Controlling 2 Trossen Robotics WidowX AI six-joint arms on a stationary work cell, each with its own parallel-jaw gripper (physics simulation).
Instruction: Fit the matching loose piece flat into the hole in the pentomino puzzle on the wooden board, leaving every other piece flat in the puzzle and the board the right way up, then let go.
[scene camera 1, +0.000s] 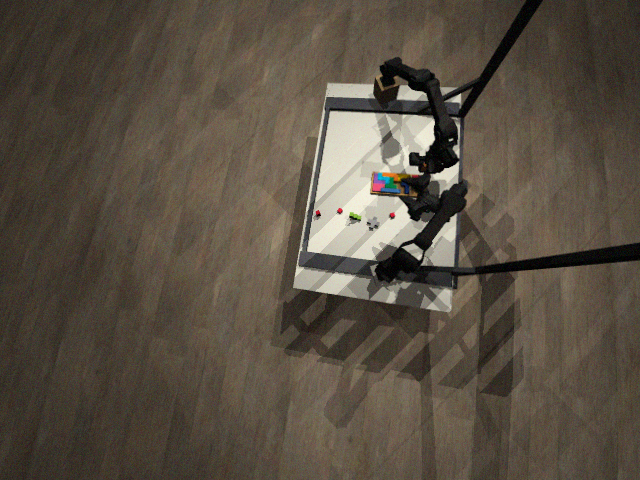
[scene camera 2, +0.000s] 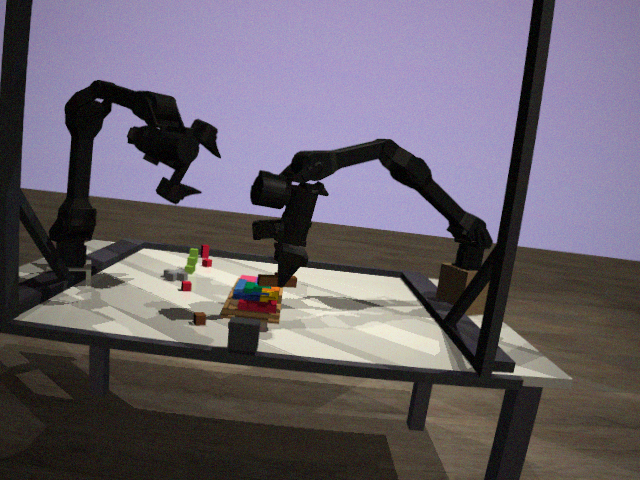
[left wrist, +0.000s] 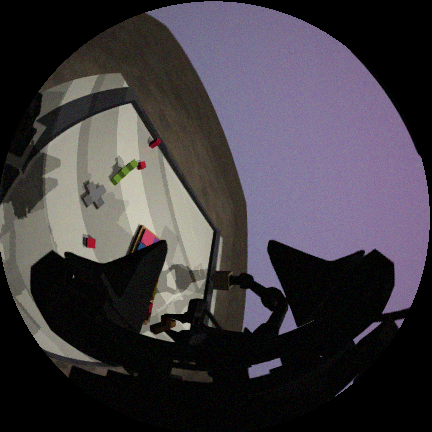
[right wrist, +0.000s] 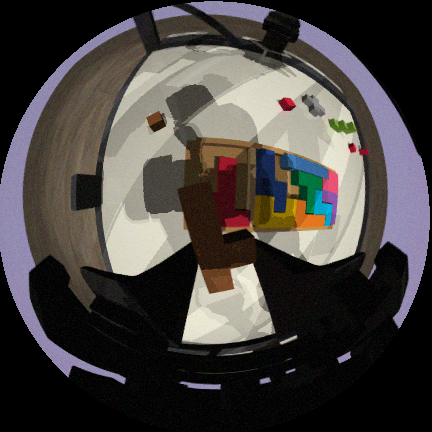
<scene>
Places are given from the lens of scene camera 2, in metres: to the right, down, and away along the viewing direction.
my left gripper (scene camera 2: 210, 174): -0.26, -0.15, 1.09
my right gripper (scene camera 2: 279, 283): -0.08, 0.09, 0.99
wooden puzzle board (scene camera 2: 230, 308): -0.19, 0.15, 1.00
</scene>
